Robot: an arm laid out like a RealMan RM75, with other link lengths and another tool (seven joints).
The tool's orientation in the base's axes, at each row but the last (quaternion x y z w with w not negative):
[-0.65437 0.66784 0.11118 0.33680]
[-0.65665 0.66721 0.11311 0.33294]
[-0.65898 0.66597 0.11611 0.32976]
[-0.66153 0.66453 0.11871 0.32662]
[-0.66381 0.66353 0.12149 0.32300]
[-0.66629 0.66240 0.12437 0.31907]
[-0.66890 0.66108 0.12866 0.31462]
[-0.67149 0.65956 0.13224 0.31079]
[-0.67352 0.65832 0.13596 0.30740]
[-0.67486 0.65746 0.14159 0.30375]
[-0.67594 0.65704 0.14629 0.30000]
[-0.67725 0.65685 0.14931 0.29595]
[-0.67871 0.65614 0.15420 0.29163]
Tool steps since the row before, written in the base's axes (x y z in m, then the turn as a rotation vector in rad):
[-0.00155 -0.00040 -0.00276 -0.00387 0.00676 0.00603]
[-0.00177 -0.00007 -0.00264 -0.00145 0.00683 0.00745]
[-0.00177 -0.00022 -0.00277 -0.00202 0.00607 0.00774]
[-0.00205 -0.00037 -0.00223 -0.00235 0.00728 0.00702]
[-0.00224 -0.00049 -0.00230 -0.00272 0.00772 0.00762]
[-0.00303 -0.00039 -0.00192 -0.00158 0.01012 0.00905]
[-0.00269 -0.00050 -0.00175 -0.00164 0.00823 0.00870]
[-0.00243 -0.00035 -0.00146 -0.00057 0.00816 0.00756]
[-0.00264 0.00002 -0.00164 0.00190 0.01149 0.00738]
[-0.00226 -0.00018 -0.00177 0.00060 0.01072 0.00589]
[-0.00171 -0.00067 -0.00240 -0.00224 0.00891 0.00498]
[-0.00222 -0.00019 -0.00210 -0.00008 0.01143 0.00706]
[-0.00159 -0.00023 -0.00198 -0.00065 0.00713 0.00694]
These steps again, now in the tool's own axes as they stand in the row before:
[0.00183 0.00223 0.00136 -0.00931 0.00271 -0.00171]
[0.00147 0.00243 0.00142 -0.01001 0.00001 -0.00202]
[0.00166 0.00244 0.00146 -0.00962 0.00040 -0.00285]
[0.00143 0.00254 0.00091 -0.01019 0.00103 -0.00168]
[0.00155 0.00272 0.00086 -0.01093 0.00126 -0.00198]
[0.00117 0.00338 0.00046 -0.01360 -0.00002 -0.00136]
[0.00118 0.00300 0.00039 -0.01188 -0.00001 -0.00223]
[0.00091 0.00268 0.00036 -0.01105 -0.00077 -0.00114]
[0.00069 0.00295 0.00070 -0.01338 -0.00294 0.00152]
[0.00097 0.00259 0.00079 -0.01201 -0.00138 0.00195]
[0.00180 0.00215 0.00113 -0.01029 0.00151 0.00102]
[0.00119 0.00259 0.00111 -0.01334 -0.00093 0.00130]
[0.00121 0.00194 0.00114 -0.00988 -0.00048 -0.00128]

